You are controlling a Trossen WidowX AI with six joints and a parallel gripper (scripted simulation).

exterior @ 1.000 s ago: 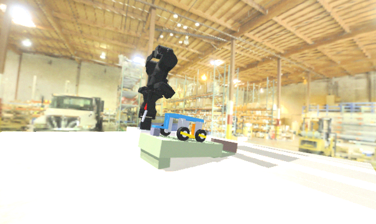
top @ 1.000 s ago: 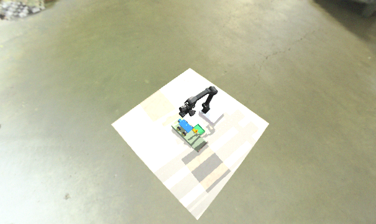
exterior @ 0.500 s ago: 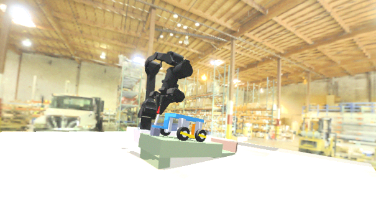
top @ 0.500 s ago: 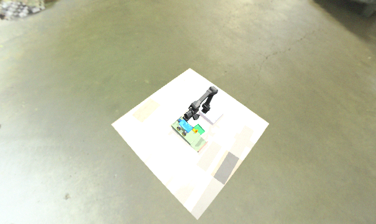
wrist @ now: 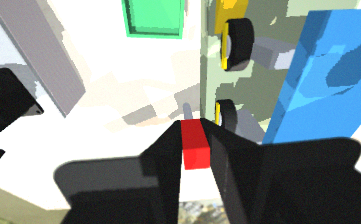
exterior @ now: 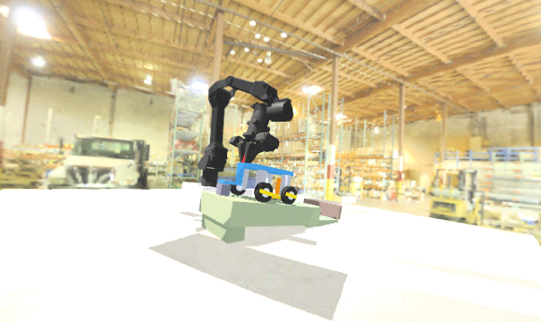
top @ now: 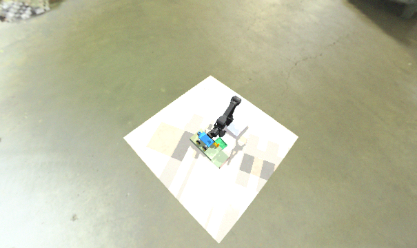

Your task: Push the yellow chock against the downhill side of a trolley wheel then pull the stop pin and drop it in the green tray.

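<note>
My gripper tip is now 20 mm past the green tray, 90 mm to the right of it and 160 mm above it. The rest, counted from my gripper tip: blue trolley (100 mm ahead, 10 mm to the right, 40 mm below); then red-headed stop pin (right at my gripper tip); then yellow chock (50 mm ahead, 80 mm to the left, 70 mm below).
</note>
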